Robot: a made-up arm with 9 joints. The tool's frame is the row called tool.
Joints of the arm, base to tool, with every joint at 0 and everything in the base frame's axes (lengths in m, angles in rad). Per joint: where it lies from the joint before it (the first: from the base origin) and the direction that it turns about. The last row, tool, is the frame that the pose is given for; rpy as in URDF.
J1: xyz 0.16 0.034 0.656 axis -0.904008 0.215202 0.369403
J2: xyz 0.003 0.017 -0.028 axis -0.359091 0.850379 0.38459
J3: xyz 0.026 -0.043 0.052 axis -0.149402 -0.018 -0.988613
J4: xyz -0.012 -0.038 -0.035 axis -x
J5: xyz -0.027 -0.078 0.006 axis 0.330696 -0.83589 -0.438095
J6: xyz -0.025 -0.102 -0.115 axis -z
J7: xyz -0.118 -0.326 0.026 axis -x
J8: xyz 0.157 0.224 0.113 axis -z
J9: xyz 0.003 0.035 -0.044 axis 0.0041 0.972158 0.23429
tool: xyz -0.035 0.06 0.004 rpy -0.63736 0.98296 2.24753
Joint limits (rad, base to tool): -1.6..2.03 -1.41..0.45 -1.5..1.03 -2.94..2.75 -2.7..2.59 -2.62..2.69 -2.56..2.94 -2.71..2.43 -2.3..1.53
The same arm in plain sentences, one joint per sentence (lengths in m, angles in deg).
The arm has nine revolute joints in a row. What follows holds with every joint at zero, and every direction is one of the base frame's.
Joint 1 sits 0.16 m along +x and 0.034 m along +y and 0.656 m along +z from the base frame's origin and rotates about the direction (-0.904008, 0.215202, 0.369403), from -91.67 to 116.31 deg.
Joint 2 sits 0.003 m along +x and 0.017 m along +y and 0.028 m along -z from joint 1 and rotates about the direction (-0.359091, 0.850379, 0.38459), from -80.79 to 25.78 deg.
Joint 3 sits 0.026 m along +x and 0.043 m along -y and 0.052 m along +z from joint 2 and rotates about the direction (-0.149402, -0.018, -0.988613), from -85.94 to 59.01 deg.
Joint 4 sits 0.012 m along -x and 0.038 m along -y and 0.035 m along -z from joint 3 and rotates about -x, from -168.45 to 157.56 deg.
Joint 5 sits 0.027 m along -x and 0.078 m along -y and 0.006 m along +z from joint 4 and rotates about the direction (0.330696, -0.83589, -0.438095), from -154.7 to 148.4 deg.
Joint 6 sits 0.025 m along -x and 0.102 m along -y and 0.115 m along -z from joint 5 and rotates about -z, from -150.11 to 154.13 deg.
Joint 7 sits 0.118 m along -x and 0.326 m along -y and 0.026 m along +z from joint 6 and rotates about -x, from -146.68 to 168.45 deg.
Joint 8 sits 0.157 m along +x and 0.224 m along +y and 0.113 m along +z from joint 7 and rotates about -z, from -155.27 to 139.23 deg.
Joint 9 sits 0.003 m along +x and 0.035 m along +y and 0.044 m along -z from joint 8 and rotates about the direction (0.0041, 0.972158, 0.23429), from -131.78 to 87.66 deg.
The tool frame, which is the frame that the pose is given for, sits 0.035 m along -x and 0.06 m along +y and 0.004 m along +z from joint 9; its axes are the base frame's turned by roll -36.52, pitch 56.32 and yaw 128.77 deg (as in URDF: about the fixed x, then y, then z).

